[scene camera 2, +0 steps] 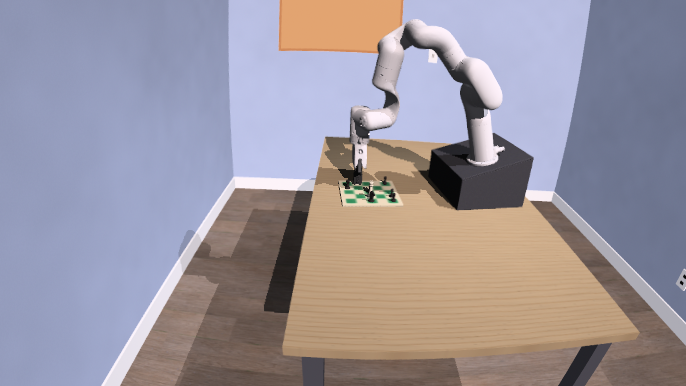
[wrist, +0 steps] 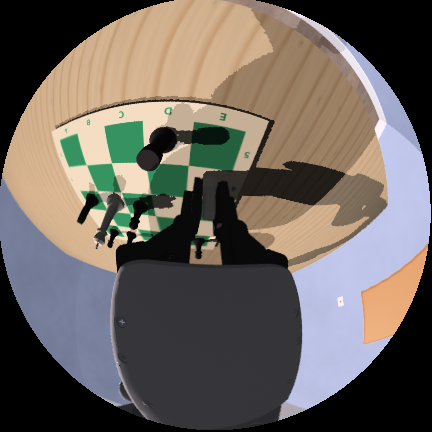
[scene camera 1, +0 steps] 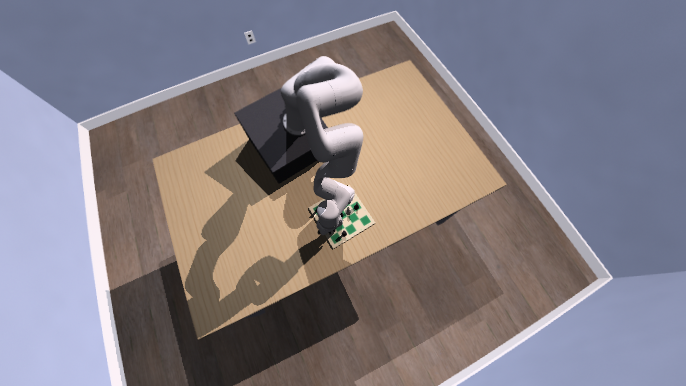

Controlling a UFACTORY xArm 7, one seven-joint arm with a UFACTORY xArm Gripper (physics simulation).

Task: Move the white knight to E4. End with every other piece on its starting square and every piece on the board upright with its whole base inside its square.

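Pixels of known places: gripper, fingertip midpoint: (scene camera 2: 357, 182) (wrist: 207, 190) (scene camera 1: 331, 230); arm's base at its link origin: (scene camera 2: 482, 159) (scene camera 1: 297, 122).
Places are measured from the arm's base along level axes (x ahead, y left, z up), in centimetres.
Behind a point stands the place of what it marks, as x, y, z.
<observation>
The white knight (wrist: 210, 201) {47.8, -11.7, -13.0} looks grey in shadow in the wrist view and stands between my closed fingers. My gripper (wrist: 207, 190) {46.9, -11.6, -15.2} (scene camera 2: 358, 180) {46.9, -11.6, -15.2} points down over the E-file side of the board (wrist: 94, 145) {51.2, -0.4, -15.8} (scene camera 2: 361, 201) {47.4, 4.2, -15.7} (scene camera 1: 369, 225) {54.0, 4.0, -15.8}, shut on the knight, around E4. The knight's base and its exact place in the square are hard to tell in the shadow. The arm hides the knight in scene camera 1, and the fingers hide it in scene camera 2. A tall black piece (wrist: 162, 139) {51.7, -7.8, -14.6} (scene camera 2: 348, 184) {51.0, -7.0, -14.0} (scene camera 1: 343, 234) {51.5, -8.0, -14.7} stands upright on D5, close beside the fingers.
A pale king-like piece (wrist: 111, 212) {43.8, -0.8, -13.9} (scene camera 2: 371, 185) {43.5, 0.2, -11.2} (scene camera 1: 348, 211) {44.1, -0.8, -13.6} stands among black pieces toward the A side. A black piece (wrist: 199, 247) {36.2, -11.9, -14.3} (scene camera 2: 385, 180) {35.7, -11.4, -14.2} stands at the E1 corner. The robot's dark base block (scene camera 1: 265, 130) {-3.0, -14.3, 1.0} (scene camera 2: 490, 187) {0.0, 10.4, -7.4} sits on the wooden table (scene camera 1: 430, 140) {33.9, 55.6, -16.3} (scene camera 2: 440, 280) {32.2, 50.9, -16.3}.
</observation>
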